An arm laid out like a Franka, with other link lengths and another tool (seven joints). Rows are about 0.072 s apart.
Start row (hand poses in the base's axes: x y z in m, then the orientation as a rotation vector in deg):
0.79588, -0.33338, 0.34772, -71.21, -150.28, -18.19
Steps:
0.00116, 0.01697, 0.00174, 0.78, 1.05, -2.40
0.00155, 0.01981, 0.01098, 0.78, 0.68, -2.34
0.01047, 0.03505, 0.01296, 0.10, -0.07, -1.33
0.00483, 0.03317, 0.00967, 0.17, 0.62, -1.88
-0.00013, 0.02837, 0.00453, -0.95, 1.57, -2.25
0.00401, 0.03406, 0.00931, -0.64, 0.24, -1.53
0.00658, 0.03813, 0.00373, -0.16, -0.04, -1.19
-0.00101, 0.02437, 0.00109, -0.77, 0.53, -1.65
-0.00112, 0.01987, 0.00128, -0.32, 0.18, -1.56
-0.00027, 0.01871, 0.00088, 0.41, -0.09, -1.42
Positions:
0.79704, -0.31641, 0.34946, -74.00, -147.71, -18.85
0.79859, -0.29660, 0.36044, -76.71, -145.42, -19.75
0.80906, -0.26155, 0.37340, -78.43, -144.64, -20.18
0.81389, -0.22838, 0.38307, -80.71, -142.91, -20.27
0.81376, -0.20001, 0.38760, -83.69, -140.73, -18.33
0.81777, -0.16595, 0.39691, -85.84, -139.85, -17.69
0.82435, -0.12782, 0.40064, -87.42, -139.15, -17.77
0.82334, -0.10345, 0.40173, -89.70, -137.99, -16.75
0.82222, -0.08358, 0.40301, -91.74, -136.89, -16.52
0.82195, -0.06487, 0.40389, -93.34, -135.69, -17.34

